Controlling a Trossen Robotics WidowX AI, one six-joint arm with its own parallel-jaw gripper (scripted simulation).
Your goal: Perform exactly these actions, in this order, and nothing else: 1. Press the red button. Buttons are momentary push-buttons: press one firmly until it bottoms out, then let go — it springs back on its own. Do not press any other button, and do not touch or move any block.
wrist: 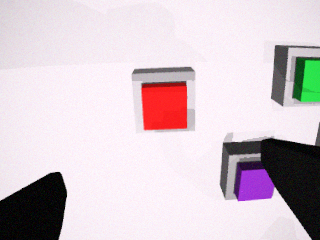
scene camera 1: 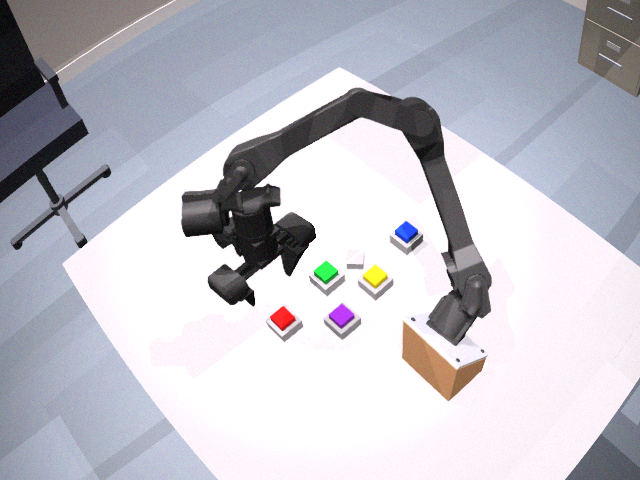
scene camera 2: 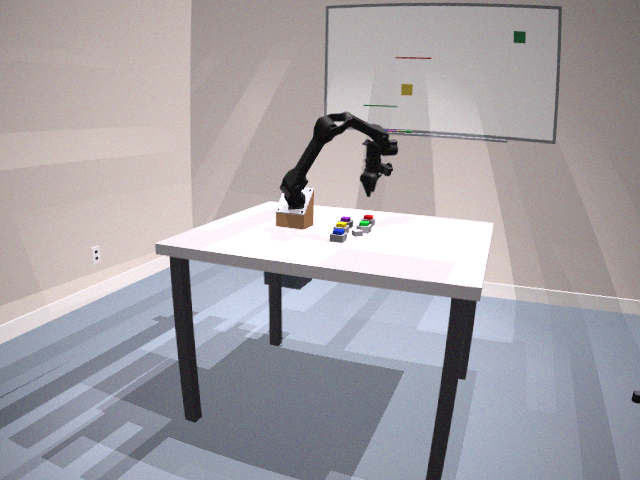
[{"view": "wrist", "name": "my gripper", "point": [164,167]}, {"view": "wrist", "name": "red button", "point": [164,105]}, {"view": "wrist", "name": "purple button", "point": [252,182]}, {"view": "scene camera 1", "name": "my gripper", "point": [270,290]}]
